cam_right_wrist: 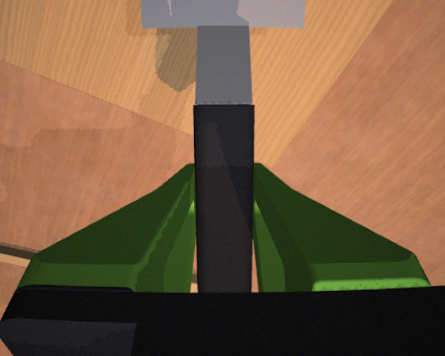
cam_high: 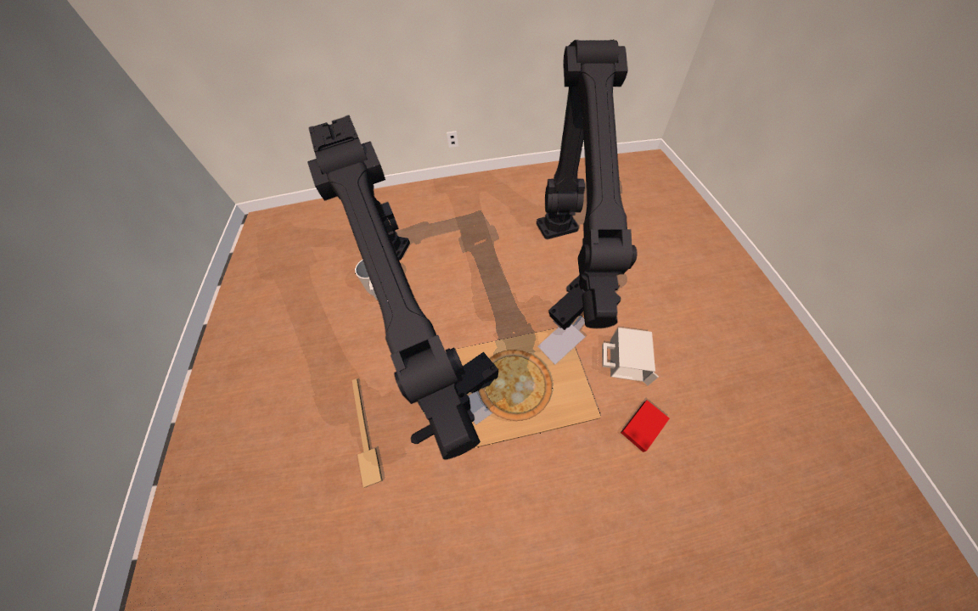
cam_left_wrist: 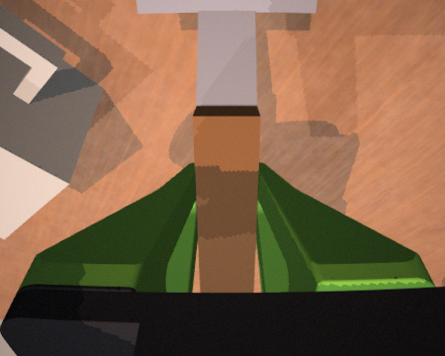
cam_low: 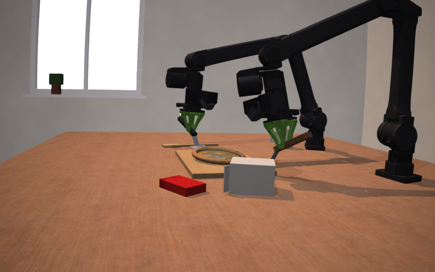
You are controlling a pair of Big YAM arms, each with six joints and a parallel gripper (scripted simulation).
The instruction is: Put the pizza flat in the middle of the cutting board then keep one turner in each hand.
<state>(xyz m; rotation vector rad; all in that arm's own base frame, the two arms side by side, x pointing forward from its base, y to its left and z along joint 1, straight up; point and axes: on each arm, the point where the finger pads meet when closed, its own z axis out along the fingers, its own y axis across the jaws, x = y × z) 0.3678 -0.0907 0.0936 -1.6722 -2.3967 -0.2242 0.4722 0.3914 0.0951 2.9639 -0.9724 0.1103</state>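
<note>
The brown-handled turner lies 20 mm ahead of my left hand, 30 mm to the right of it and 30 mm below it. Round my left hand: white boxy mug (110 mm ahead, 70 mm to the left, 60 mm below); then pizza (130 mm ahead, 210 mm to the right, 70 mm below); then cutting board (130 mm ahead, 220 mm to the right, 90 mm below).
</note>
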